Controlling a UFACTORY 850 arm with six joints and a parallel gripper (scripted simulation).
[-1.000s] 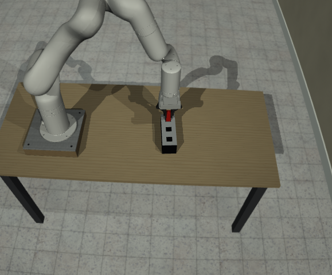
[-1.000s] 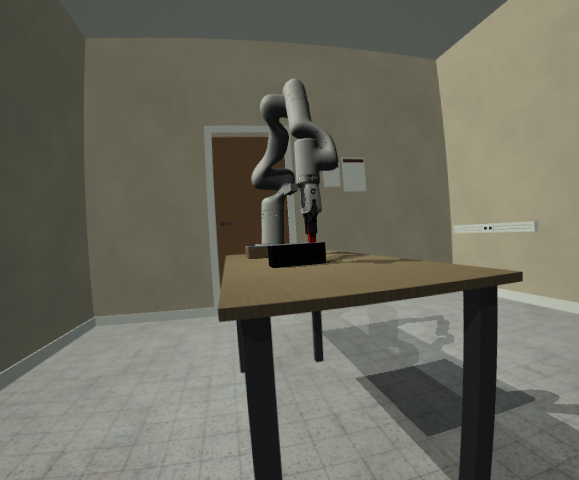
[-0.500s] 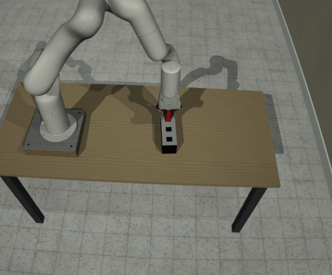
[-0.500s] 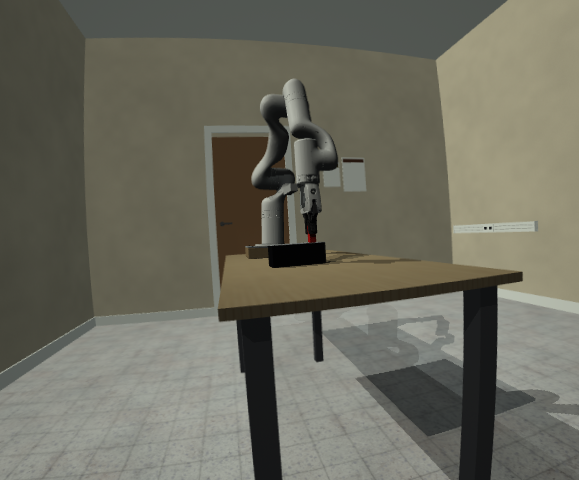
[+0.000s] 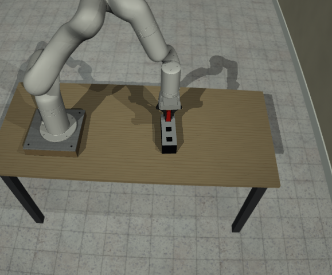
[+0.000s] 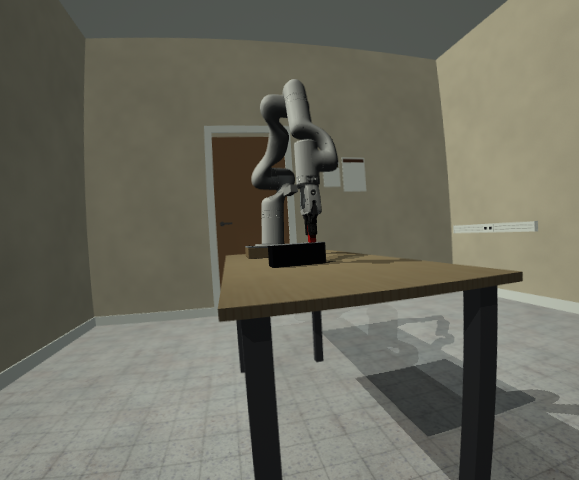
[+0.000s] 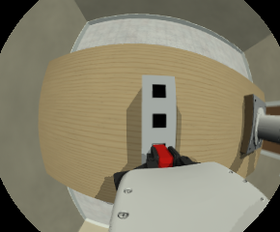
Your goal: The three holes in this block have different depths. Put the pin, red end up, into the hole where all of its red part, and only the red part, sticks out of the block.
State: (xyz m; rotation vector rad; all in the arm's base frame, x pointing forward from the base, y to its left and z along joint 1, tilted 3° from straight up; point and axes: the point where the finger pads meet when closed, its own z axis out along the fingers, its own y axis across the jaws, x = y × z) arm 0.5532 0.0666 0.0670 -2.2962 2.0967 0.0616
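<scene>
My gripper is now 10 mm above the pin. The rest, counted from my hand: black block: 80 mm below, 60 mm to the right, 10 mm ahead.
</scene>
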